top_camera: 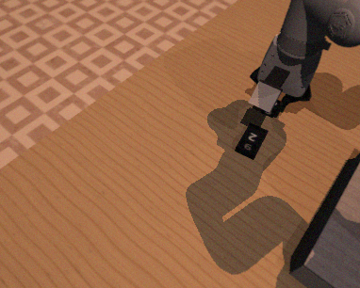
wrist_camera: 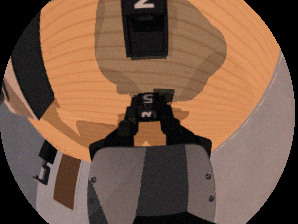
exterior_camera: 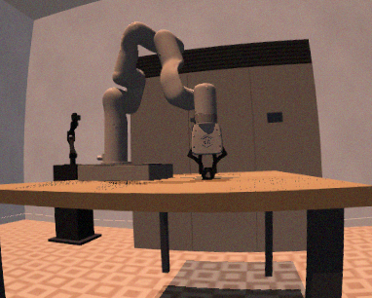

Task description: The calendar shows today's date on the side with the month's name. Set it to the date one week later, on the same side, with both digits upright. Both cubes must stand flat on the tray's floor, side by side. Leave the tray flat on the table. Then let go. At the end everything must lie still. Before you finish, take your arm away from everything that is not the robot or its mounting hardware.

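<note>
My gripper is now 1 cm above the black cube. Also, from my hand: black digit cube (12 cm to the left, 2 cm behind).
</note>
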